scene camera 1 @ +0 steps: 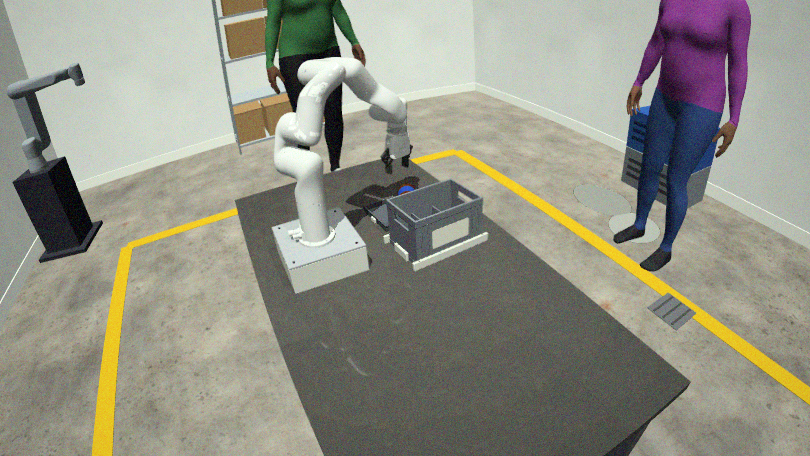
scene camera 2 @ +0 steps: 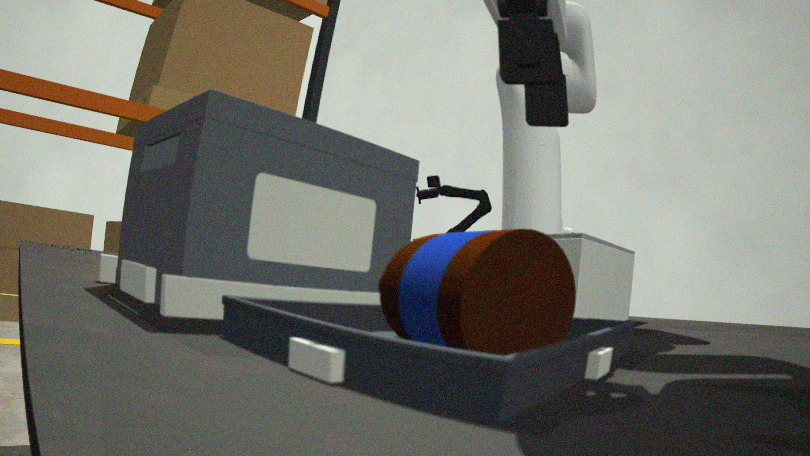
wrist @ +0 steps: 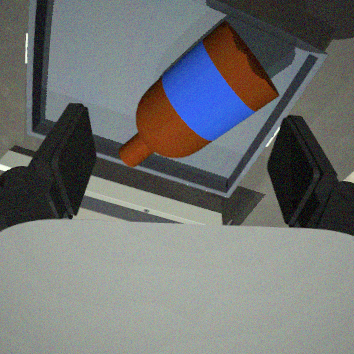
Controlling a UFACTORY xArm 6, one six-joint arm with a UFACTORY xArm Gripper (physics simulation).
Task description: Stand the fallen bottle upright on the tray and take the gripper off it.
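Frame: origin at the arm's base, x right, y ahead, z up, level; millimetres.
Seen in the pictures: gripper, fingertip midpoint: (scene camera 1: pixel 397 169) (scene camera 2: pixel 540 107) (wrist: pixel 184 135); arm's base, link origin: (scene camera 1: pixel 316 236).
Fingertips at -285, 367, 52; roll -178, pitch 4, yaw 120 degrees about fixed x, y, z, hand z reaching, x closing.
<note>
Pixels of each thing's top centre, then the offset from my fingertips to it, as dx, dy, dz.
- brown bottle with a blue band, top centre: (scene camera 2: pixel 452 233) (wrist: pixel 178 134) (scene camera 1: pixel 407 192) +48, +22, -81
- dark shallow tray, top centre: (scene camera 2: pixel 466 319) (wrist: pixel 154 96) (scene camera 1: pixel 402 206) +56, -5, -134
- grey divided crate, top centre: (scene camera 2: pixel 271 139) (scene camera 1: pixel 434 198) +309, +45, +15
A brown bottle with a blue band (scene camera 1: pixel 405 189) (scene camera 2: pixel 433 283) (wrist: pixel 207 92) lies on its side in the dark shallow tray (scene camera 1: pixel 376 216) (scene camera 2: pixel 419 376) (wrist: pixel 85 55). In the wrist view its neck points to the lower left and reaches the tray's near wall, and its base is at the upper right. My gripper (scene camera 1: pixel 397 165) (wrist: pixel 184 135) is open and empty, above the tray and apart from the bottle. In scene camera 2 part of the gripper shows at the top, above the bottle. In scene camera 1 the crate hides part of the tray.
A grey divided crate (scene camera 1: pixel 408 235) (scene camera 2: pixel 306 141) stands right beside the tray, with white strips (scene camera 1: pixel 450 250) (scene camera 2: pixel 192 297) along its foot. White blocks (scene camera 2: pixel 317 359) sit against the tray's outer walls. Two people stand beyond the table (scene camera 1: pixel 453 339).
</note>
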